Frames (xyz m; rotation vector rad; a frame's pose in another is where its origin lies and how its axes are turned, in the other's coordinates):
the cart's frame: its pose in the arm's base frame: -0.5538 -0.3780 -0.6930 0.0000 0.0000 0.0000
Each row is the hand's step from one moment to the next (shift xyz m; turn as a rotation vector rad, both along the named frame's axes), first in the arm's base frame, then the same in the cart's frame.
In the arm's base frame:
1: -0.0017 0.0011 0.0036 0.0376 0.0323 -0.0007
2: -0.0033 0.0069 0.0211 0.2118 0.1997 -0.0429
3: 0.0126 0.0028 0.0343 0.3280 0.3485 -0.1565
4: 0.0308 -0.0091 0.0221 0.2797 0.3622 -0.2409
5: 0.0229 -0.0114 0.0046 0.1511 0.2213 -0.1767
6: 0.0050 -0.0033 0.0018 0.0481 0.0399 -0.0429
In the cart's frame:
1: -0.0017 0.0011 0.0036 0.0376 0.0323 -0.0007
2: -0.0033 0.0069 0.0211 0.2118 0.1997 -0.0429
3: 0.0126 0.0028 0.0343 0.3280 0.3485 -0.1565
4: 0.0308 -0.0091 0.0221 0.2797 0.3622 -0.2409
5: 0.0229 -0.0114 0.0046 0.1511 0.2213 -0.1767
6: 0.0050 -0.0033 0.0018 0.0481 0.0399 -0.0429

